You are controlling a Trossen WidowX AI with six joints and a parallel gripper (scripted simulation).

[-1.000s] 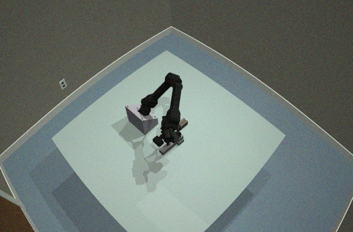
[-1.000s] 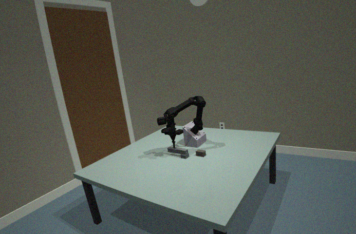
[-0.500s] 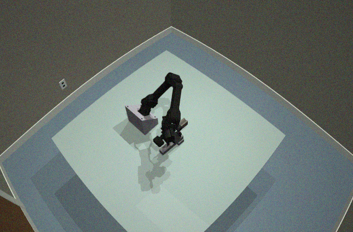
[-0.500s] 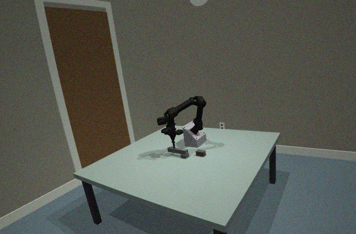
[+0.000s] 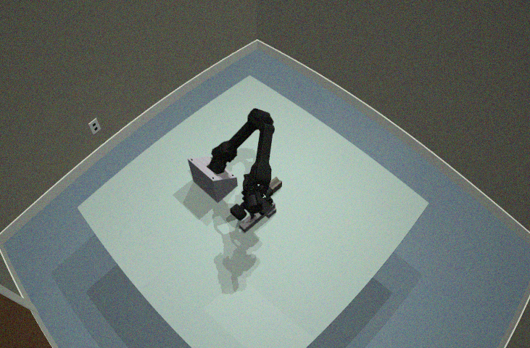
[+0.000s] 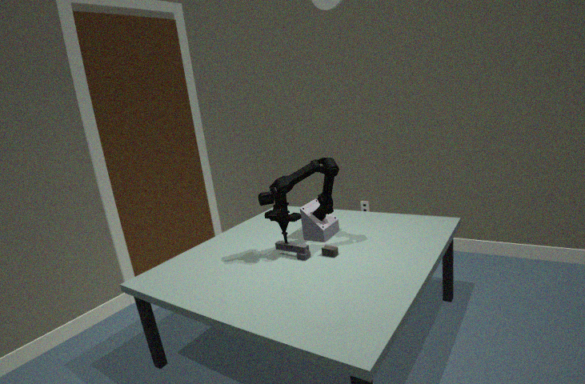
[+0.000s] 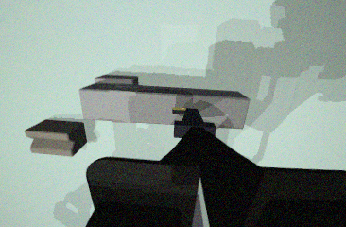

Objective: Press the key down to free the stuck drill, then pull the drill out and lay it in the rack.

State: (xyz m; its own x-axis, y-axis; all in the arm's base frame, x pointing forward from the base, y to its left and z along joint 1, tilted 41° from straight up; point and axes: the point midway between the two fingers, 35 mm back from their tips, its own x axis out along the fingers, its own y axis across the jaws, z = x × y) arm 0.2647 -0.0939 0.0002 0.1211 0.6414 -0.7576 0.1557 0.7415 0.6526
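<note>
Now: the dark key 3 cm below my gripper tip. Round my gripper tip: dark rack 21 cm to the left, 11 cm below, 5 cm behind; then long grey block 9 cm below, 4 cm to the left.
</note>
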